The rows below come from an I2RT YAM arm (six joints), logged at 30 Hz.
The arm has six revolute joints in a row. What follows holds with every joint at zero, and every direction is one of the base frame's. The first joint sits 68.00 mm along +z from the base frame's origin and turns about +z. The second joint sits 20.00 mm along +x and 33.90 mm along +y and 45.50 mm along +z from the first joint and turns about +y. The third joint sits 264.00 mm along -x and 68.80 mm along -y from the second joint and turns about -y. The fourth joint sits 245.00 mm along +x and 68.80 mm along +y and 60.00 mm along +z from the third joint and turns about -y. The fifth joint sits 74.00 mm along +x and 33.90 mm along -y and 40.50 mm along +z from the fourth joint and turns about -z. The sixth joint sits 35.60 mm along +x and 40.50 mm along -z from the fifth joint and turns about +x. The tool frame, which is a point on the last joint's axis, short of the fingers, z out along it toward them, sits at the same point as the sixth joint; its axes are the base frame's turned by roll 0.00, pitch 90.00 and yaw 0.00 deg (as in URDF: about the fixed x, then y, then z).
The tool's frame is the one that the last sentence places.
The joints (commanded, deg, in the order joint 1, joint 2, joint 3, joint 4, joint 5, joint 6), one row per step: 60.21, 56.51, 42.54, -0.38, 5.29, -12.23; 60.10, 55.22, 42.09, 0.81, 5.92, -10.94; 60.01, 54.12, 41.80, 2.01, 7.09, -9.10; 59.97, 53.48, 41.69, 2.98, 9.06, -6.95; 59.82, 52.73, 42.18, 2.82, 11.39, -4.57; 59.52, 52.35, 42.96, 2.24, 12.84, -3.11; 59.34, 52.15, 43.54, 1.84, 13.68, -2.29; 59.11, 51.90, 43.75, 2.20, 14.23, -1.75; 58.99, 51.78, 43.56, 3.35, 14.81, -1.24; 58.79, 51.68, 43.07, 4.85, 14.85, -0.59
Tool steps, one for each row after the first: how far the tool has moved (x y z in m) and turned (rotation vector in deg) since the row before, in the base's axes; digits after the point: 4 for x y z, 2 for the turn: -0.0013, -0.0040, 0.0041, 2.42, -0.12, -1.02; -0.0008, -0.0036, 0.0044, 2.70, 0.25, -1.60; 0.0001, -0.0025, 0.0034, 2.45, 0.63, -2.34; 0.0002, -0.0036, 0.0054, 2.29, 0.96, -2.79; 0.0008, -0.0026, 0.0051, 1.39, 0.61, -1.92; 0.0005, -0.0015, 0.0036, 0.84, 0.31, -1.11; 0.0005, -0.0015, 0.0029, 1.05, -0.09, -0.83; 0.0005, -0.0007, 0.0014, 1.26, -0.25, -0.74; 0.0006, -0.0005, 0.0001, 1.41, -0.13, -0.29
